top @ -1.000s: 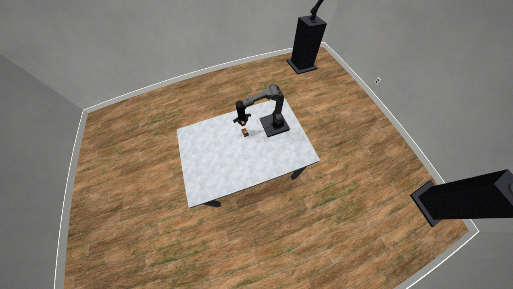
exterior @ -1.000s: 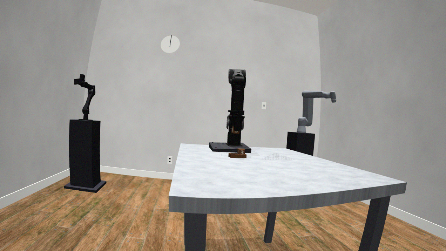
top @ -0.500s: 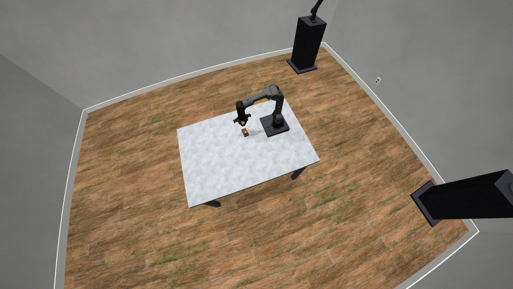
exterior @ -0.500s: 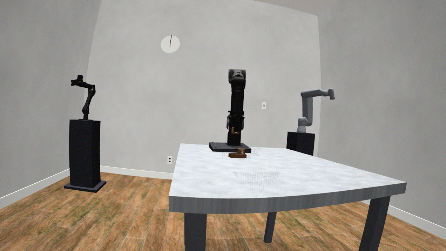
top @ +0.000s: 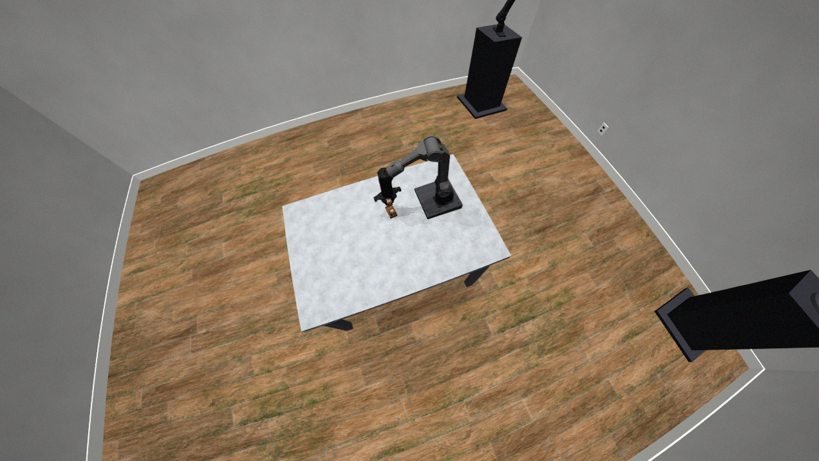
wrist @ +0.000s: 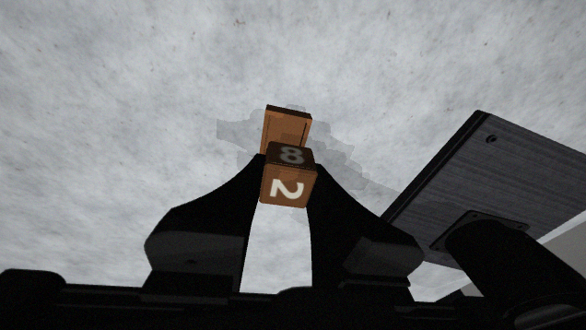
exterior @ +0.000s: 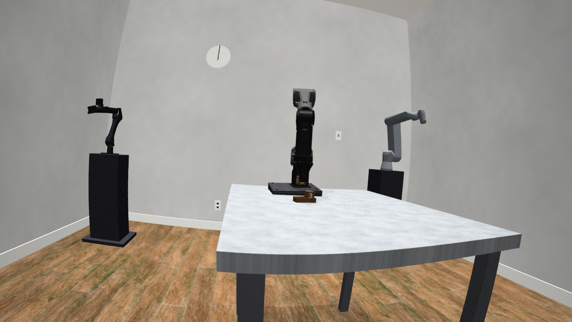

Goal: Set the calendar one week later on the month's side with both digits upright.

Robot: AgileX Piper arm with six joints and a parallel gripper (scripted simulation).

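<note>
My gripper is now 30 mm to the right of the brown cube and 50 mm above it. Round my hand: tray: 20 mm to the left, 70 mm below.
</note>
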